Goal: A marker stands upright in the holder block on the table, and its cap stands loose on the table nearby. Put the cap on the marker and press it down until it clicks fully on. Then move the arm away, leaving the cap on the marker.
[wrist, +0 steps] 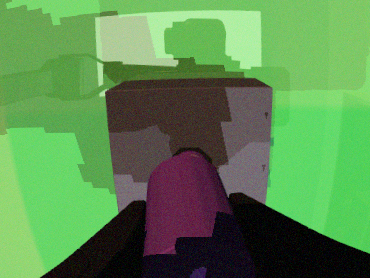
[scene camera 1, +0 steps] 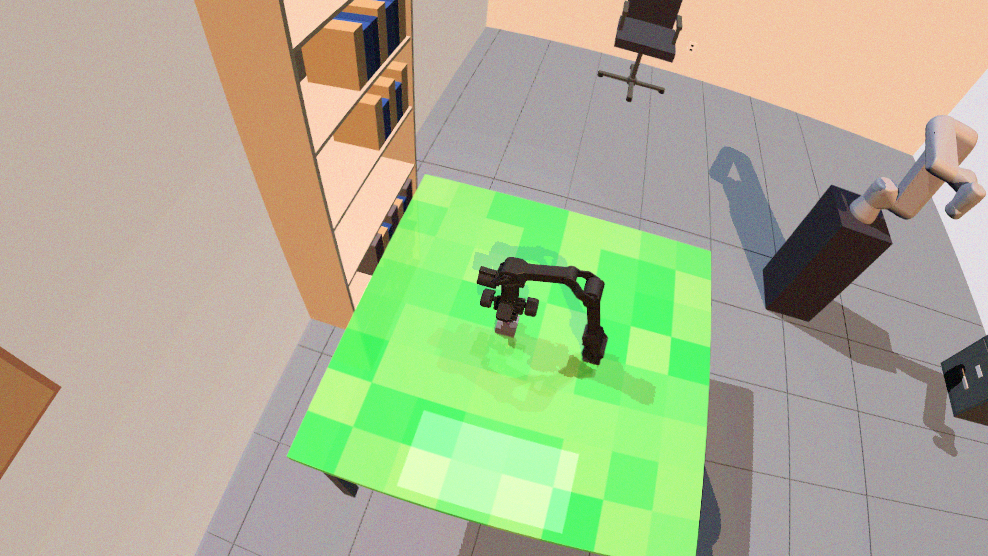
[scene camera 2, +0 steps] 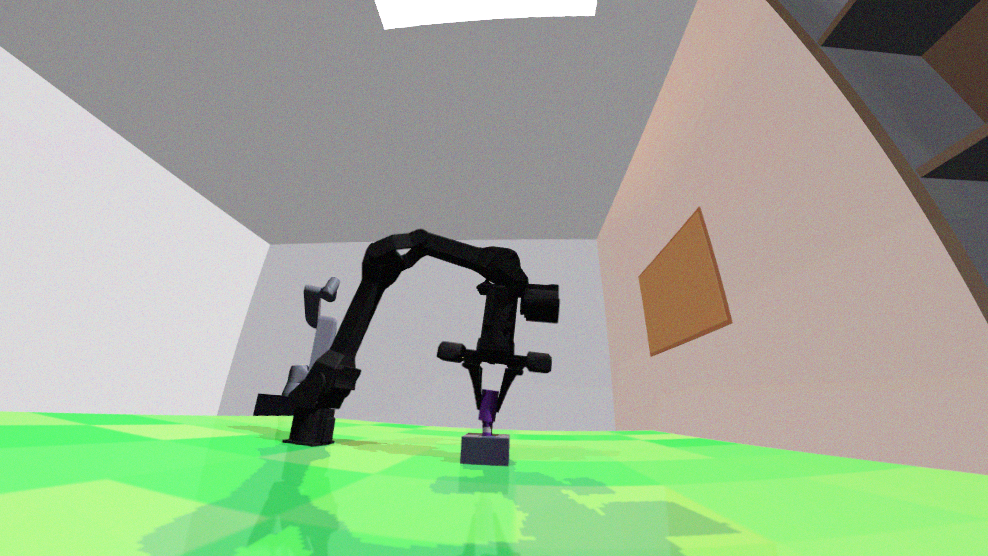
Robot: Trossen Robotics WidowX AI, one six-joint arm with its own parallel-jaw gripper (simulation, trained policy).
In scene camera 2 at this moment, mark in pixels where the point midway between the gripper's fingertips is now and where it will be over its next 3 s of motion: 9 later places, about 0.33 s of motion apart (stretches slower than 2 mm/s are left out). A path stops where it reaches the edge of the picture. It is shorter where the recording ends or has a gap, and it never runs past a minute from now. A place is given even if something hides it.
The gripper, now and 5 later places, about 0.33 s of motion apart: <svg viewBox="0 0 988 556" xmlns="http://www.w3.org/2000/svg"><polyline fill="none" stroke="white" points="487,411 486,419 481,423 473,424 473,419 478,400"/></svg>
